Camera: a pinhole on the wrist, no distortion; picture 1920 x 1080 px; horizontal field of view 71.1 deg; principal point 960.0 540.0 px. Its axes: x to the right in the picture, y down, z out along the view. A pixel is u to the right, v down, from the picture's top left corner.
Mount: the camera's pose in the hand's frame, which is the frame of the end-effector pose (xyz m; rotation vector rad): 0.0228 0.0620 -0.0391 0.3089 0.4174 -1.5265
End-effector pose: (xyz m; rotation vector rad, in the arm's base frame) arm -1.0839 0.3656 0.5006 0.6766 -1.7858 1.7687
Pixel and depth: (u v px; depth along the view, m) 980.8 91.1 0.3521
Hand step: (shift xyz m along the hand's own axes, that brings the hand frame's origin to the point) -0.0700 -0.1035 0.2800
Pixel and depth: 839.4 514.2 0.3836
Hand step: 0.0423 -0.0788 0.3189
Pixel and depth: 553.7 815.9 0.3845
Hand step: 0.1288 -0.0035 0.3509
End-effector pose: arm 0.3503 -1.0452 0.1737 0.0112 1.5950 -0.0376
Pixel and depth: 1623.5 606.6 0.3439
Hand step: 0.0632 -0.2430 0.1905
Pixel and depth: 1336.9 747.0 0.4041
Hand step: 0.1127 -0.2181 0.2666
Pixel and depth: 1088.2 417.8 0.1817
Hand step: 0.0189 -0.0351 0.1163
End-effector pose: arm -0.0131 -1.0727 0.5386 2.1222 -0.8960 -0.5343
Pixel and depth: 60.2 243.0 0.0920
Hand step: 0.0091 0.0754 0.0718
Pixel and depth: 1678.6 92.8 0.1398
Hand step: -0.0141 -0.0686 0.0551
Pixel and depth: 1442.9 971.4 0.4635
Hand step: 0.2030 -0.2898 0.2903
